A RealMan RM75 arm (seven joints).
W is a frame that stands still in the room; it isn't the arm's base.
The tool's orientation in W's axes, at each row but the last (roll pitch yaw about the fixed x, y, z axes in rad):
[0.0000 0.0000 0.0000]
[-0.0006 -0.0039 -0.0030]
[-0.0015 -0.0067 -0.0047]
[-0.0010 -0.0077 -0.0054]
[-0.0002 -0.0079 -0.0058]
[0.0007 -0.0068 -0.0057]
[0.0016 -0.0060 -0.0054]
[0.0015 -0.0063 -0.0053]
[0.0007 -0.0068 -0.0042]
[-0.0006 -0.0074 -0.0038]
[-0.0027 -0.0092 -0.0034]
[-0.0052 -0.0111 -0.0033]
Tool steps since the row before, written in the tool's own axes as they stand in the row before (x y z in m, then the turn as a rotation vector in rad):
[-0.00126 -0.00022 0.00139 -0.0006 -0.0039 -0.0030]
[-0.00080 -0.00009 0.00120 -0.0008 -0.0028 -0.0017]
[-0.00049 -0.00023 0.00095 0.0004 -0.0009 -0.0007]
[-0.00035 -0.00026 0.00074 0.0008 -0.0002 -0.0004]
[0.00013 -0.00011 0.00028 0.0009 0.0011 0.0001]
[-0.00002 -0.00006 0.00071 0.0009 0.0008 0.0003]
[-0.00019 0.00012 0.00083 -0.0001 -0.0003 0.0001]
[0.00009 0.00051 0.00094 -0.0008 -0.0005 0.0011]
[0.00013 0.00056 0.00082 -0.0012 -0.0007 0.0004]
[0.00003 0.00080 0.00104 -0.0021 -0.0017 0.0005]
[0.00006 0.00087 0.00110 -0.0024 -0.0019 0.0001]
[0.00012 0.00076 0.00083 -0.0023 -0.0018 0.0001]
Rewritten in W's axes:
[-0.00126 -0.00022 0.00139 -0.0006 -0.0039 -0.0030]
[-0.00080 -0.00009 0.00120 -0.0008 -0.0028 -0.0017]
[-0.00050 -0.00023 0.00095 0.0004 -0.0009 -0.0007]
[-0.00036 -0.00026 0.00074 0.0008 -0.0002 -0.0004]
[0.00013 -0.00011 0.00028 0.0009 0.0011 0.0001]
[-0.00003 -0.00006 0.00071 0.0009 0.0008 0.0003]
[-0.00019 0.00012 0.00083 -0.0001 -0.0003 0.0001]
[0.00009 0.00051 0.00094 -0.0008 -0.0005 0.0011]
[0.00013 0.00056 0.00082 -0.0012 -0.0007 0.0004]
[0.00003 0.00080 0.00104 -0.0021 -0.0017 0.0005]
[0.00005 0.00087 0.00110 -0.0024 -0.0019 0.0001]
[0.00011 0.00076 0.00083 -0.0023 -0.0018 0.0001]

